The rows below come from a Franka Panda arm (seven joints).
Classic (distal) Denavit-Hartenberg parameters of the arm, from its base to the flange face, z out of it. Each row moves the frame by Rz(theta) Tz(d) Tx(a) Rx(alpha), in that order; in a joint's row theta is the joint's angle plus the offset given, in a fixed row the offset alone. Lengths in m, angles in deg.
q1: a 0  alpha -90  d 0.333  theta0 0
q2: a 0  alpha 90  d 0  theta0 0
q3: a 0.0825  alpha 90  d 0.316  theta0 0
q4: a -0.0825  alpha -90  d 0  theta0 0
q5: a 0  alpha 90  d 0.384  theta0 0
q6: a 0.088  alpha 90  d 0  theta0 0
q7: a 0  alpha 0  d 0.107  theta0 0
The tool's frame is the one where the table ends.
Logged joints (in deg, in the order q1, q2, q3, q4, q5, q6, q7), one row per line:
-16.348 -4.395 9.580 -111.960 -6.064 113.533 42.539
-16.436 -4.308 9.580 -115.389 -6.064 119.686 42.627
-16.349 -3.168 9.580 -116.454 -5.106 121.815 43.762
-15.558 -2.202 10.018 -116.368 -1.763 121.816 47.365
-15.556 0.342 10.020 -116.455 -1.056 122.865 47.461
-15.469 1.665 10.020 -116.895 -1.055 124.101 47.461
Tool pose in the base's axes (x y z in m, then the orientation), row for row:
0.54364 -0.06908 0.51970 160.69 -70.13 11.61
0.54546 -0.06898 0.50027 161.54 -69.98 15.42
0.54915 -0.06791 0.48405 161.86 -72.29 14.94
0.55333 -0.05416 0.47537 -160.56 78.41 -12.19
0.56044 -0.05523 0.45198 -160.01 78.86 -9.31
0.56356 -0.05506 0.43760 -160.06 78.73 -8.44
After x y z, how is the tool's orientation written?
As a rotation vector, in degrees.
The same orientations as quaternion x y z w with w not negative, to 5 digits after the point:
0.91387 -0.39884 0.06603 0.03742
0.91372 -0.39583 0.08722 0.02861
0.90969 -0.40629 0.08397 0.01834
-0.89646 0.43779 -0.06806 0.00787
-0.89570 0.44144 -0.05212 0.01195
-0.89625 0.44085 -0.04726 0.01244

